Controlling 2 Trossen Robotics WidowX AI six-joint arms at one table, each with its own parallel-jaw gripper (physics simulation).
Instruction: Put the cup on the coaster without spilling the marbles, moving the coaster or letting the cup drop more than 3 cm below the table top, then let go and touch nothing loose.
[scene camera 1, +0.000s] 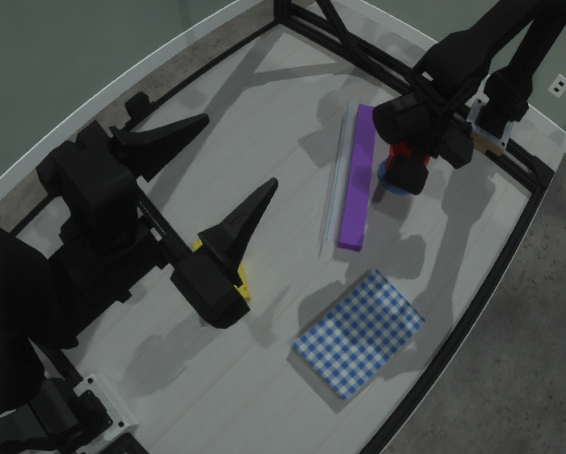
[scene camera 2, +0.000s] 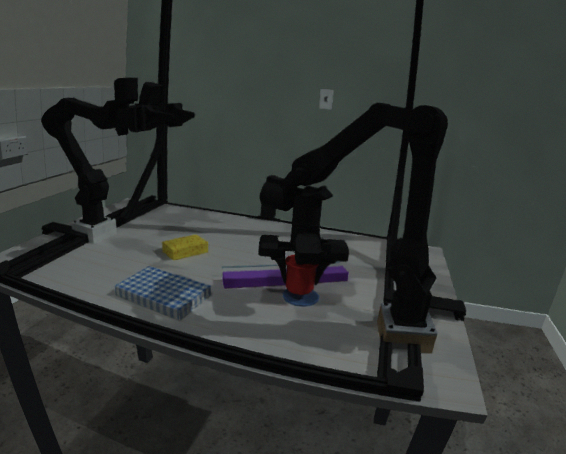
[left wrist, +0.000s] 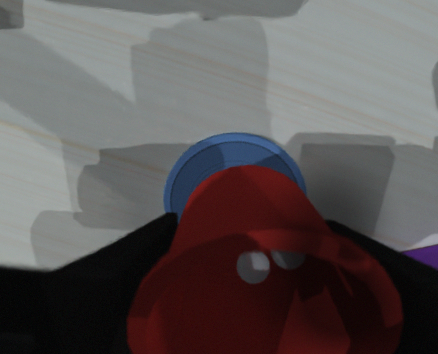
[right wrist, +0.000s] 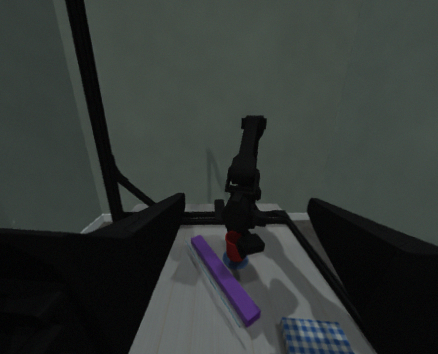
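Pixels of known places: left gripper, fingertip midpoint: (scene camera 2: 300, 283) (left wrist: 249, 226) (right wrist: 238, 250); right gripper, fingertip midpoint: (scene camera 1: 239, 146) (scene camera 2: 184, 115) (right wrist: 245, 201); left arm's base, link origin: (scene camera 1: 490, 122) (scene camera 2: 408, 317); right arm's base, link origin: (scene camera 1: 86, 417) (scene camera 2: 93, 220).
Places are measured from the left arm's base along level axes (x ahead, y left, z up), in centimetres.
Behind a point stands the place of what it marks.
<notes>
The red cup (scene camera 1: 399, 149) @(x 20.1, y -14.0, z 0.3 cm) (scene camera 2: 301, 276) @(x 22.1, y -8.8, z 2.0 cm) (left wrist: 250, 200) @(x 21.6, y -8.9, z 1.7 cm) (right wrist: 232, 246) @(x 24.8, y -14.1, z 3.1 cm) is upright, low over the blue coaster (scene camera 1: 384, 176) @(x 23.9, y -14.2, z -4.3 cm) (scene camera 2: 313, 300) @(x 18.9, y -10.3, z -4.3 cm) (left wrist: 235, 137) @(x 21.2, y -8.1, z -4.4 cm) (right wrist: 243, 265) @(x 25.2, y -10.3, z -4.4 cm). A small gap seems to show under it; whether they touch is hard to tell. Two pale marbles (left wrist: 253, 267) @(x 22.8, y -13.1, z -0.6 cm) (left wrist: 289, 259) @(x 24.2, y -12.3, z -0.4 cm) show inside the cup. My left gripper (scene camera 2: 301, 279) @(x 22.3, y -11.3, z -1.0 cm) (left wrist: 249, 226) @(x 22.3, y -11.3, z -1.0 cm) is shut on the cup, one finger on each side; its hand hides part of the cup in scene camera 1. My right gripper (scene camera 1: 241, 149) @(x 53.2, y -22.1, z 32.7 cm) (scene camera 2: 193, 115) @(x 53.2, y -22.1, z 32.7 cm) is open and empty, high above the table and far from the cup.
A purple bar (scene camera 1: 357, 175) @(x 28.1, y -18.2, z -2.1 cm) (scene camera 2: 250, 278) @(x 33.8, y -13.4, z -2.4 cm) (left wrist: 425, 255) @(x 34.1, y -13.3, z -4.0 cm) (right wrist: 225, 280) @(x 30.9, y -17.4, z -2.1 cm) lies close beside the coaster, with a thin clear pane along its far side. A blue checked cloth block (scene camera 1: 360, 332) @(x 51.8, y -4.3, z -2.2 cm) (scene camera 2: 162, 291) @(x 50.7, y -1.7, z -2.2 cm) (right wrist: 317, 337) @(x 46.1, y -2.2, z -2.2 cm) and a yellow sponge (scene camera 1: 243, 282) @(x 55.0, y -23.6, z -1.7 cm) (scene camera 2: 185, 247) @(x 53.8, y -24.5, z -1.8 cm) lie farther off.
</notes>
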